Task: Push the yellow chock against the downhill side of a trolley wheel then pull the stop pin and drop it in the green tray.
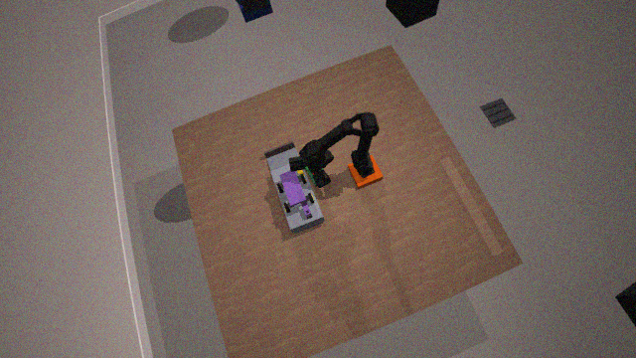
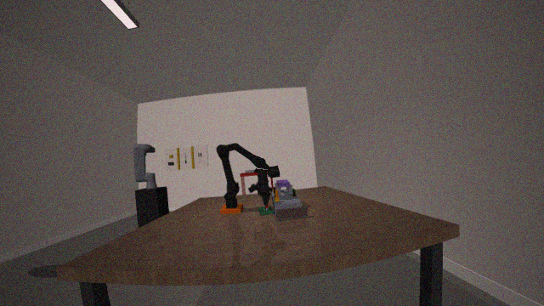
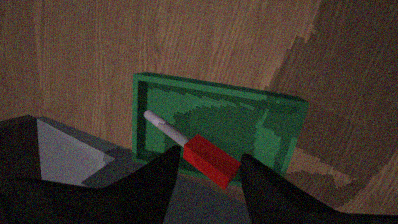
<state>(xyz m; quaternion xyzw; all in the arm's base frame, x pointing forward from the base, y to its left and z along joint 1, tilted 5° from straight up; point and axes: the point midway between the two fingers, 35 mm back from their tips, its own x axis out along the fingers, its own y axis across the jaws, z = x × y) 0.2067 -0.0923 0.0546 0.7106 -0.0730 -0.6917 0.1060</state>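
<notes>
Right now the red-headed stop pin is 20 mm to the right of my gripper tip and 10 mm below it. Also, from my gripper tip: yellow chock (60 mm ahead, 20 mm to the right, 40 mm above); then purple trolley (130 mm ahead, 70 mm to the left, 70 mm above).
</notes>
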